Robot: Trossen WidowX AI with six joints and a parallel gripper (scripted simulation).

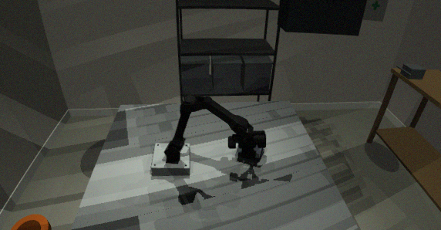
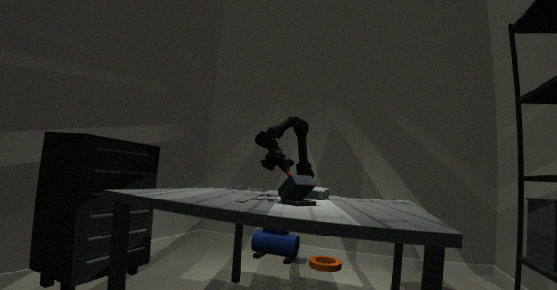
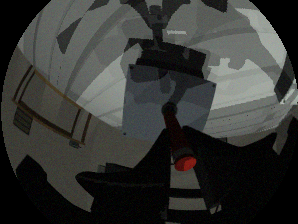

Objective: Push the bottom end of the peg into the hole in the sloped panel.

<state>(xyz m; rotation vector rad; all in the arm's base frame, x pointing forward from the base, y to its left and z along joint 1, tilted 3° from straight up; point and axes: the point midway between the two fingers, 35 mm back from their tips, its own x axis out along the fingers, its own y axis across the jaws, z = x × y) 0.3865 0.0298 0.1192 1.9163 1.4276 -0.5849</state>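
Right now the sloped panel is 60 mm to the left of my gripper tip, 60 mm below it and 20 mm ahead of it. From my gripper tip the other things lie so: red round peg: 10 mm to the right, 10 mm above.
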